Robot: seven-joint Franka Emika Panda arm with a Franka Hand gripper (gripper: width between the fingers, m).
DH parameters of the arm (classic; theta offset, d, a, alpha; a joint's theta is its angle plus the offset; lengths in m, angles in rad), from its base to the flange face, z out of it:
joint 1: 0 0.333 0 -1.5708
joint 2: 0 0 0 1.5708
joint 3: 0 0.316 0.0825 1.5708
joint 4: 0 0 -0.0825 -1.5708
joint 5: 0 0.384 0 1.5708
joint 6: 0 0 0.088 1.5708
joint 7: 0 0.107 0 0
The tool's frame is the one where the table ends.
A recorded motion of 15 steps. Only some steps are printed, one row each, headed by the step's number.
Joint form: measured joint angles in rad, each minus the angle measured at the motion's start. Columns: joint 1, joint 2, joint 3, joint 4, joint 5, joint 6, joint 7.
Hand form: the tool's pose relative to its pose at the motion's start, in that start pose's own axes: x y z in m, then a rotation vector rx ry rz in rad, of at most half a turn. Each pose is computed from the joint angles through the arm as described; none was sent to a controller.
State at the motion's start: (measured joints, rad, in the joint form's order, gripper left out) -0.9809 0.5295 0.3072 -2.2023 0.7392 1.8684 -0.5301
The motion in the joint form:
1: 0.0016 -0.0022 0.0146 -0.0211 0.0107 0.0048 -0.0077
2: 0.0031 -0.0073 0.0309 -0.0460 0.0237 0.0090 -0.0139
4: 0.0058 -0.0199 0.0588 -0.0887 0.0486 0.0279 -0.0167
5: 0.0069 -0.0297 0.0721 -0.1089 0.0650 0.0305 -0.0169
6: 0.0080 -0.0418 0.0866 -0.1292 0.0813 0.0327 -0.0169
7: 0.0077 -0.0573 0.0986 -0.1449 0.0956 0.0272 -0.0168
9: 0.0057 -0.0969 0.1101 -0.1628 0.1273 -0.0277 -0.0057
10: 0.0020 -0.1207 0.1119 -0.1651 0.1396 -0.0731 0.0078
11: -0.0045 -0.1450 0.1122 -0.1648 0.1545 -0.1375 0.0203
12: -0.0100 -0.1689 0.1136 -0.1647 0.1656 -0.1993 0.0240
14: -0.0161 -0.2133 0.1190 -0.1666 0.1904 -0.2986 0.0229
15: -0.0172 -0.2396 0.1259 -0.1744 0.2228 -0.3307 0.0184
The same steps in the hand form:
1: -0.0037 -0.0018 0.0118 0.0078 -0.0157 -0.0036
2: -0.0088 -0.0042 0.0245 0.0165 -0.0327 -0.0050
4: -0.0172 -0.0085 0.0438 0.0241 -0.0481 0.0001
5: -0.0221 -0.0121 0.0520 0.0322 -0.0560 0.0036
6: -0.0273 -0.0165 0.0600 0.0386 -0.0637 0.0056
7: -0.0322 -0.0219 0.0647 0.0457 -0.0706 0.0046
9: -0.0430 -0.0366 0.0661 0.0806 -0.0959 0.0094
10: -0.0487 -0.0458 0.0628 0.1028 -0.1143 0.0146
11: -0.0558 -0.0562 0.0583 0.1374 -0.1432 0.0181
12: -0.0631 -0.0666 0.0544 0.1668 -0.1736 0.0103
14: -0.0764 -0.0863 0.0492 0.2140 -0.2217 -0.0144
15: -0.0824 -0.0975 0.0487 0.2432 -0.2275 -0.0279

